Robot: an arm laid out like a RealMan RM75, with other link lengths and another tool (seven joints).
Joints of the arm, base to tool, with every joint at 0 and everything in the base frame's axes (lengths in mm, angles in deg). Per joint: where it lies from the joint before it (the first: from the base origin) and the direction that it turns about. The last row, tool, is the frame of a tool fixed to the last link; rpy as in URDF.
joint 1: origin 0 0 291 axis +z
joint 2: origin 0 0 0 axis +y
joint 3: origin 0 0 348.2 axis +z
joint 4: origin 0 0 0 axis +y
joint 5: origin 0 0 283.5 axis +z
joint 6: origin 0 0 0 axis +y
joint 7: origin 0 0 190.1 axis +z
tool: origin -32 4 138 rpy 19.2 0 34.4
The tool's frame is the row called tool.
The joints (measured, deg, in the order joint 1, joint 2, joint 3, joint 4, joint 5, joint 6, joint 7), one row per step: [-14.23, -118.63, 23.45, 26.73, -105.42, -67.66, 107.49]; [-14.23, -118.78, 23.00, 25.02, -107.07, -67.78, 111.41]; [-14.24, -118.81, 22.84, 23.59, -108.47, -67.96, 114.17]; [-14.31, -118.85, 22.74, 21.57, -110.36, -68.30, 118.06]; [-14.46, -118.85, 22.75, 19.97, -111.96, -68.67, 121.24]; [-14.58, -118.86, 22.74, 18.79, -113.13, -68.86, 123.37]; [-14.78, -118.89, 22.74, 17.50, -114.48, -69.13, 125.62]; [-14.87, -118.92, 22.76, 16.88, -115.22, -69.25, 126.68]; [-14.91, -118.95, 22.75, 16.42, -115.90, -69.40, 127.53]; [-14.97, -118.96, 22.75, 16.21, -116.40, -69.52, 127.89]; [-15.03, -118.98, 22.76, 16.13, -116.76, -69.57, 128.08]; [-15.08, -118.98, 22.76, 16.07, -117.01, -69.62, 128.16]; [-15.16, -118.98, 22.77, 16.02, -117.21, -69.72, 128.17]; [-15.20, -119.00, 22.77, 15.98, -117.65, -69.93, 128.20]
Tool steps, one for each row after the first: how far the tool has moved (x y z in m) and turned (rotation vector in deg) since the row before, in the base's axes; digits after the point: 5 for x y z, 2 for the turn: [-0.00473, -0.00240, -0.00195, 1.30, 1.53, 0.45]; [-0.00299, -0.00178, -0.00166, 0.92, 0.91, 0.31]; [-0.00307, -0.00218, -0.00339, 1.10, 1.36, 0.35]; [-0.00122, -0.00080, -0.00213, 0.91, 1.21, 0.15]; [-0.00133, -0.00067, -0.00173, 0.65, 0.68, 0.25]; [-0.00055, -0.00014, -0.00175, 0.76, 0.64, 0.21]; [-0.00039, -0.00014, -0.00068, 0.42, 0.25, 0.15]; [-0.00046, -0.00035, 0.00031, 0.46, 0.19, 0.13]; [0.00022, 0.00034, 0.00121, 0.39, 0.00, 0.02]; [0.00030, 0.00054, 0.00110, 0.29, -0.02, 0.00]; [0.00030, 0.00046, 0.00095, 0.21, -0.06, -0.02]; [0.00098, 0.00077, 0.00078, 0.18, -0.10, -0.12]; [0.00098, 0.00046, 0.00207, 0.43, -0.17, -0.12]
